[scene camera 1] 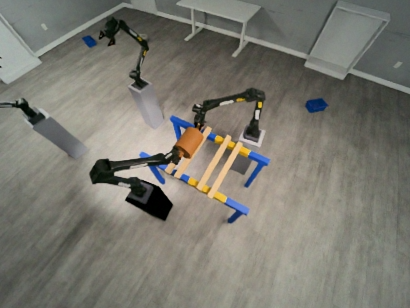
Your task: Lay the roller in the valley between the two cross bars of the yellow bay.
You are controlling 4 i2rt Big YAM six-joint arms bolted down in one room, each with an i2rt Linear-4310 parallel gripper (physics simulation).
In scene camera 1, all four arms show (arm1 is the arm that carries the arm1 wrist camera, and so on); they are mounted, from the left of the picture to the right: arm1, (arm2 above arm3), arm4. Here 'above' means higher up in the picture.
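Observation:
The orange roller (pixel 189 143) is held above the two left wooden bars, left of the yellow bay. Two cross bars (pixel 214 162) (pixel 226 170) lie side by side across the yellow rail parts. Arm3's gripper (pixel 179 153) is shut at the roller's lower end. Arm4's gripper (pixel 199 127) is shut at its upper end; the fingertips of both are small and partly hidden. Arm2's gripper (pixel 106 40) hangs open and empty at the upper left. Arm1 reaches out of the left picture edge, and its gripper does not show.
The blue frame (pixel 258 160) carries the rails and bars between arm3 and arm4. A blue bin (pixel 316 105) stands at the right, another blue bin (pixel 89 41) near arm2's gripper. A white table (pixel 220 9) and a white panel (pixel 346 37) stand at the back wall.

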